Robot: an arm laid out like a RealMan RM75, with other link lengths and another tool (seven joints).
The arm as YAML. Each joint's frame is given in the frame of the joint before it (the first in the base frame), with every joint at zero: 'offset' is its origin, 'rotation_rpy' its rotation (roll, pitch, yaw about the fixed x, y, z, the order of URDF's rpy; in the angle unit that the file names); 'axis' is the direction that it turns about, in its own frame. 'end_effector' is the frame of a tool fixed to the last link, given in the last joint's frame.
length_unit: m
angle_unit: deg
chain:
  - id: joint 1
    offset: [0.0, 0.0, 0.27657]
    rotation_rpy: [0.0, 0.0, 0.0]
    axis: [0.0, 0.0, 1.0]
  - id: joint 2
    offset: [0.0, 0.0, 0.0]
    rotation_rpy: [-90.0, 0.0, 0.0]
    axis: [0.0, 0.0, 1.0]
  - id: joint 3
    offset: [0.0, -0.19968, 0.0]
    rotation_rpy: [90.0, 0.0, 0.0]
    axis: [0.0, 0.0, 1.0]
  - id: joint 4
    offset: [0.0, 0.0, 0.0]
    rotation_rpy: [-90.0, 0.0, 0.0]
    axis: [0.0, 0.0, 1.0]
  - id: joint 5
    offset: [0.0, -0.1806, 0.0]
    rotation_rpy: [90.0, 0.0, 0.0]
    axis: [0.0, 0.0, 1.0]
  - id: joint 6
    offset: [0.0, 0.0, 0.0]
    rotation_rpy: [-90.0, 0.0, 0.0]
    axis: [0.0, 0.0, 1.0]
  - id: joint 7
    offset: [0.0, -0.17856, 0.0]
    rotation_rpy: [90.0, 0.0, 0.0]
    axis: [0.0, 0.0, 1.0]
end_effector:
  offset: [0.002, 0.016, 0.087]
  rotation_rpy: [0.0, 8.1, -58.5]
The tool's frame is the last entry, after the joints.
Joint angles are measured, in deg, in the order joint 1, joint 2, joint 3, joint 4, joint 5, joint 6, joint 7. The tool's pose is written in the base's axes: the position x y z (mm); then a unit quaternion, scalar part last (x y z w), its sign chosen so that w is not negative. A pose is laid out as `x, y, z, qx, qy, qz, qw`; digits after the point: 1 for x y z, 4 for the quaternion.
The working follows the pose.
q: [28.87 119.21 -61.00 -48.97 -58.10 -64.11 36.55]
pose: 37.9, 433.1, 91.1, -0.6453, -0.4321, 0.0239, 0.6295
Where each joint sits with the arm in this pose, in the base's axes (m; each line is computed from the numbers above, not from the rounded line before):
joint 1: 0.0000 0.0000 0.2766
joint 2: 0.0000 0.0000 0.2766
joint 3: 0.1526 0.0842 0.1791
joint 4: 0.1526 0.0842 0.1791
joint 5: 0.2139 0.2540 0.1789
joint 6: 0.2139 0.2540 0.1789
joint 7: 0.0966 0.3792 0.1295
the tool: 0.0379 0.4331 0.0911

